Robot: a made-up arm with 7 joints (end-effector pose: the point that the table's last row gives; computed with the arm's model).
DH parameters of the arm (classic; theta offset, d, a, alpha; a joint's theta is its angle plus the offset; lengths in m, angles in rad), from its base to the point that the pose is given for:
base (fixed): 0 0.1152 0 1.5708
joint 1: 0 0.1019 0.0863 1.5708
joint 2: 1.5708 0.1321 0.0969 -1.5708
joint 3: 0 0.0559 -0.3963 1.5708
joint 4: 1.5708 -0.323 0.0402 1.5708
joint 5: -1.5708 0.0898 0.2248 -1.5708
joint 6: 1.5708 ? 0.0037 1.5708
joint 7: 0.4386 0 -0.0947 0
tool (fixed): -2.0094 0.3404 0 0
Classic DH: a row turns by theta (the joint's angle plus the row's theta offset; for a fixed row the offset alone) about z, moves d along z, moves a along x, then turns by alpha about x.
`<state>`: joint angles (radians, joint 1 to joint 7).
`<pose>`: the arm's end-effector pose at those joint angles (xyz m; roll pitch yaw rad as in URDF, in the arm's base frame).
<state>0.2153 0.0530 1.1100 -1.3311 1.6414 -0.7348 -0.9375</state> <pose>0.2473 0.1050 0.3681 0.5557 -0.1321 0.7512</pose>
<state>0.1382 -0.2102 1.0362 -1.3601 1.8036 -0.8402 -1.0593</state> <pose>0.2597 0.0829 0.3131 0.8058 -0.0573 1.0391</pose>
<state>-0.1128 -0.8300 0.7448 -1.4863 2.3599 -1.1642 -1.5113</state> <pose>0.2811 0.1666 0.0522 1.6429 -0.1639 1.9212</pose>
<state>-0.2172 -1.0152 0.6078 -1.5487 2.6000 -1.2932 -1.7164</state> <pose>0.1929 0.2405 -0.0347 1.8521 -0.4015 2.2285</pose>
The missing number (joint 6, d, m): -0.1794
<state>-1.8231 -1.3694 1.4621 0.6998 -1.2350 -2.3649 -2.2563</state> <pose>-0.2035 -0.3525 0.2970 -1.6651 -0.8227 -3.0098</pose>
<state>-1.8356 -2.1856 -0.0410 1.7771 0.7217 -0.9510 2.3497</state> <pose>0.7493 -0.6709 0.0838 1.9826 -1.3016 0.0661</pose>
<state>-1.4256 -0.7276 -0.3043 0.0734 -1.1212 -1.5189 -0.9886</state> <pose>0.1599 -0.2196 -0.1590 -2.3767 -0.4409 -2.9705</pose>
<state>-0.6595 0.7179 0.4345 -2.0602 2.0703 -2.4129 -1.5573</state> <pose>0.5066 0.1603 -0.2148 2.2670 -0.5223 1.8796</pose>
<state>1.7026 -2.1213 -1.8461 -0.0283 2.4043 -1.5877 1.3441</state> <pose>0.1755 -0.2755 0.8046 -1.6843 0.0625 -1.6807</pose>
